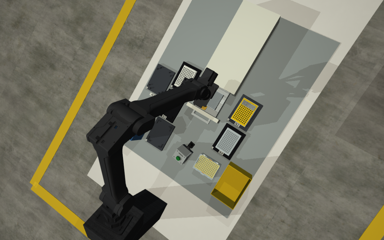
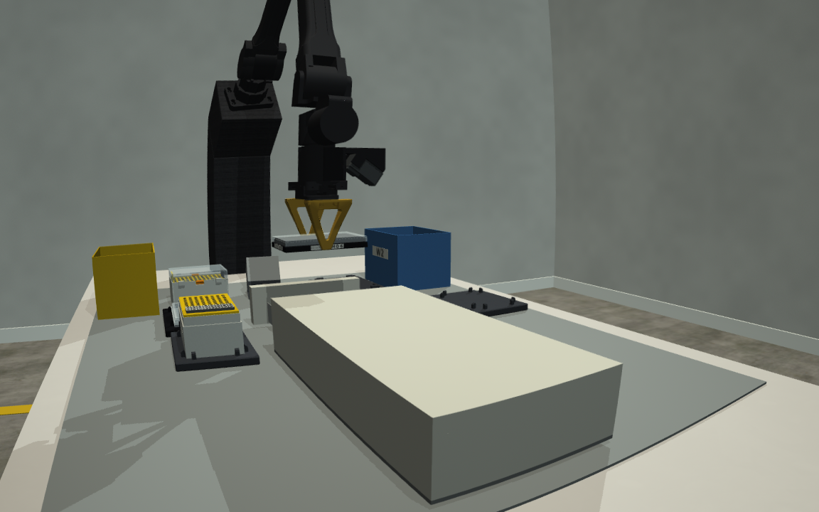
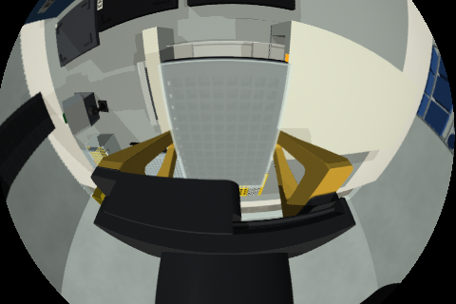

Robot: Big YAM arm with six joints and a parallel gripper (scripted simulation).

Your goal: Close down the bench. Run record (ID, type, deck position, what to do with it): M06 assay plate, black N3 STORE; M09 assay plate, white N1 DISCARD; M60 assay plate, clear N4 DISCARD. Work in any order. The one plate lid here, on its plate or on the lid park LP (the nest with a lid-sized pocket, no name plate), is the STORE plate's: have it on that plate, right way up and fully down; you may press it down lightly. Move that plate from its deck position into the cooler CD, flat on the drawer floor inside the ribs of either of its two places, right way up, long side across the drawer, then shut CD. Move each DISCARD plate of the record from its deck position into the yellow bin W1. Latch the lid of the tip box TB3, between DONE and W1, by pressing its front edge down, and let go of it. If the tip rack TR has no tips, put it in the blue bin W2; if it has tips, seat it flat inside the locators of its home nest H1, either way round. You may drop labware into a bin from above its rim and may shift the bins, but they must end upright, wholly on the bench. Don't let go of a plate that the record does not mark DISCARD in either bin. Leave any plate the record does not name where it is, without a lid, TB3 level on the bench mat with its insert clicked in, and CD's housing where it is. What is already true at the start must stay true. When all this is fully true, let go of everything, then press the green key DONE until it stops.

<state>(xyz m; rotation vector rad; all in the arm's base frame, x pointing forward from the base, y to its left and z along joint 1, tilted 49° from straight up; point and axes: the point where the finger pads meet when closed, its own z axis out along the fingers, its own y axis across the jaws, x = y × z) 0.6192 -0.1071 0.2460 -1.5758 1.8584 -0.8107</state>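
My gripper is now 120 mm above the cooler drawer and 30 mm short of it. Round my hand: cooler CD: 150 mm ahead, 120 mm below, 30 mm to the right; then clear plate lid: 10 mm above; then black plate: right at my hand.
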